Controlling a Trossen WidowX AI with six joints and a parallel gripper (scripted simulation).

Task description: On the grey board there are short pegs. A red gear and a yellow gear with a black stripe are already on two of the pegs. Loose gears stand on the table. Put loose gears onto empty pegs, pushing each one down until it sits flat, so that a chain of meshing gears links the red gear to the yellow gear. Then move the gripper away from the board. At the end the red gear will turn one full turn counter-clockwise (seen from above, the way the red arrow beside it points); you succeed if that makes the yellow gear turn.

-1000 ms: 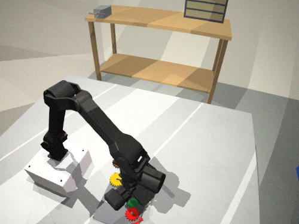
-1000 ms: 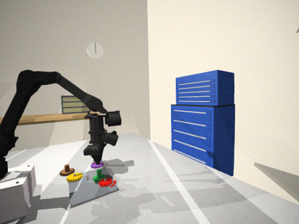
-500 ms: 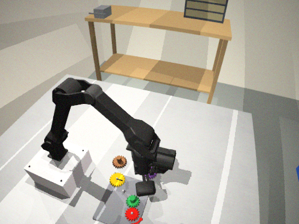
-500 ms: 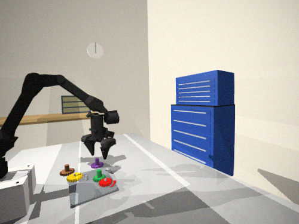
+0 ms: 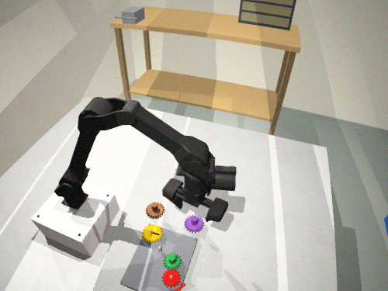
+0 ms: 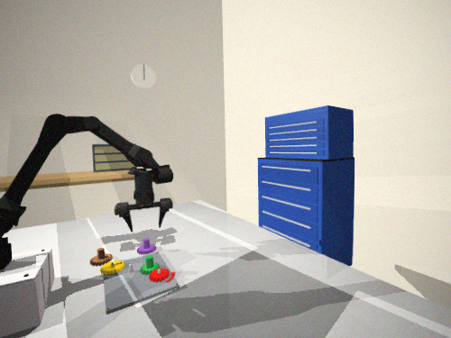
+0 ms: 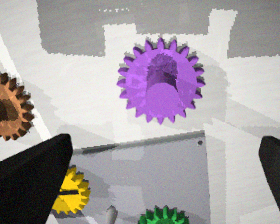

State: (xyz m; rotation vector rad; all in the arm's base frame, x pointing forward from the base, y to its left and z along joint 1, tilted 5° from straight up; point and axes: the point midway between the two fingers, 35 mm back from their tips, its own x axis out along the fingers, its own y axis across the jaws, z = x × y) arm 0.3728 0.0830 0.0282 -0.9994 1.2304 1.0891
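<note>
My gripper tip is 6 cm above the purple gear and 1 cm to the right of it. Also, from my gripper tip: yellow gear (12 cm behind, 7 cm to the right, 6 cm below); orange gear (14 cm behind, 6 cm below, 2 cm to the left); green gear (14 cm to the right, 5 cm below, 2 cm behind).
</note>
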